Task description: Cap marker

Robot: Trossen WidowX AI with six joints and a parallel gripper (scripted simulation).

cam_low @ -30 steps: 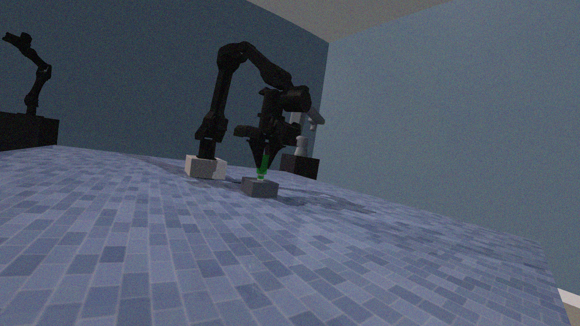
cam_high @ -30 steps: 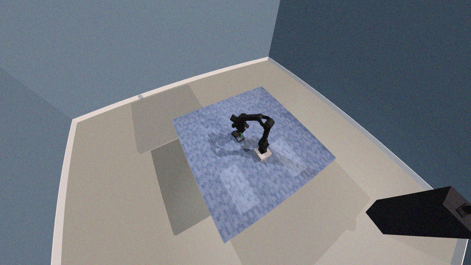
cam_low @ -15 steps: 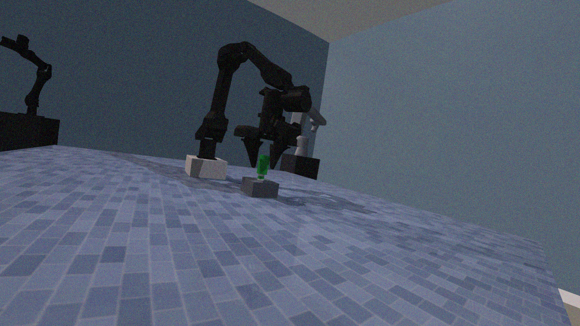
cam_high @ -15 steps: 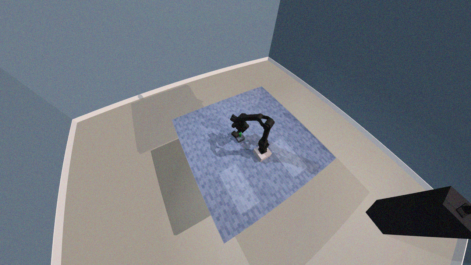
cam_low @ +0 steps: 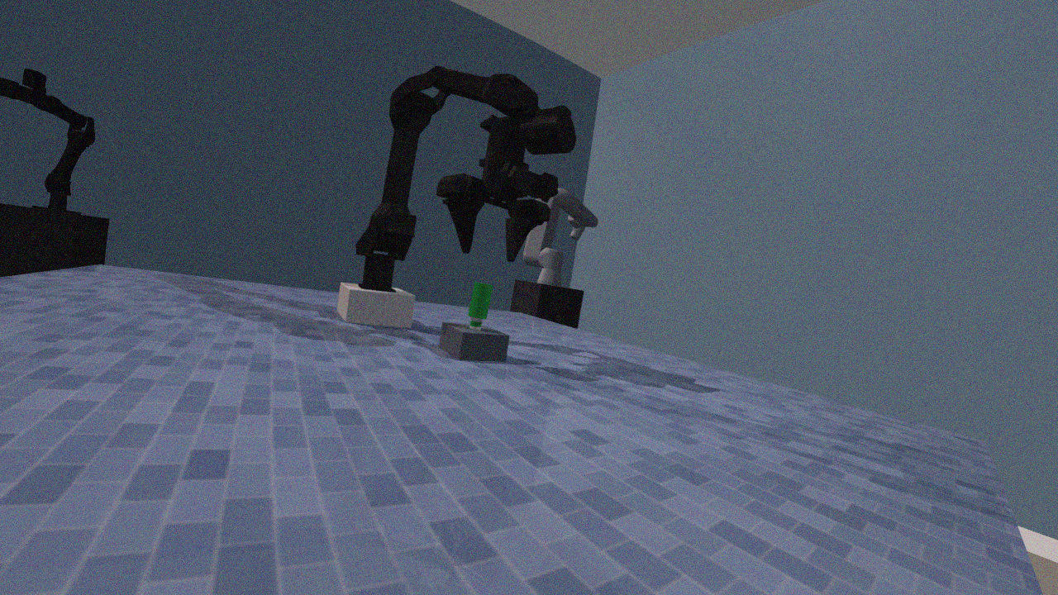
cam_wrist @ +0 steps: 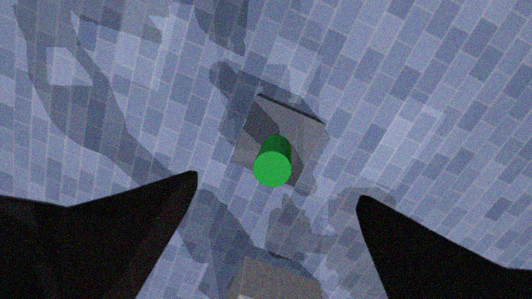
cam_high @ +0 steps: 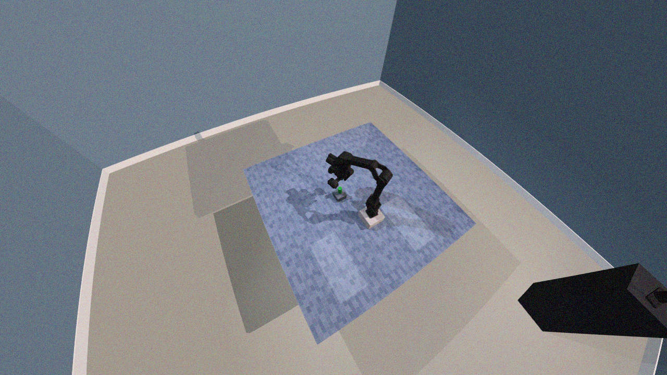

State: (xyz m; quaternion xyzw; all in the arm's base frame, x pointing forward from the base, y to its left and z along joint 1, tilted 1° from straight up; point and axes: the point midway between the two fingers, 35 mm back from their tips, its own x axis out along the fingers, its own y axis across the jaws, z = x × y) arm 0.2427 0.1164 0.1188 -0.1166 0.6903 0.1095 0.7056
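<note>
Right now the green cap is 10 mm behind my gripper tip and 60 mm below it. The rest, counted from my gripper tip: grey holder block 10 mm behind, 130 mm below.
</note>
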